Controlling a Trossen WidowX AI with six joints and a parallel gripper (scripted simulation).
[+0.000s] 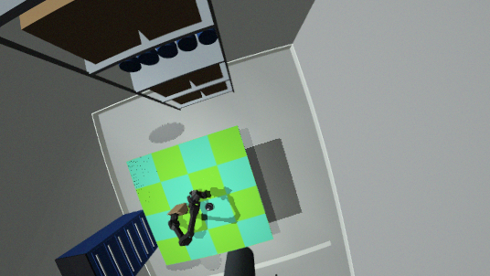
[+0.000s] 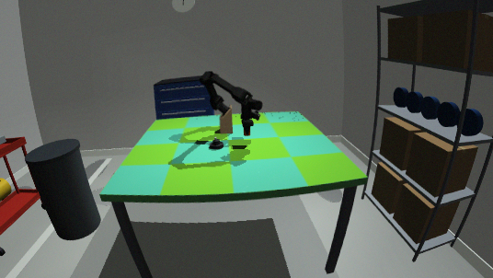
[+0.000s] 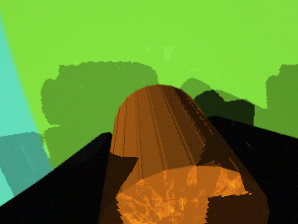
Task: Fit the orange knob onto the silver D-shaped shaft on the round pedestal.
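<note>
Right now the dark round pedestal is 19 cm to the right of my gripper tip, 4 cm below it and 1 cm ahead of it. From my gripper tip the other things lie so: orange knob (3 cm above).
</note>
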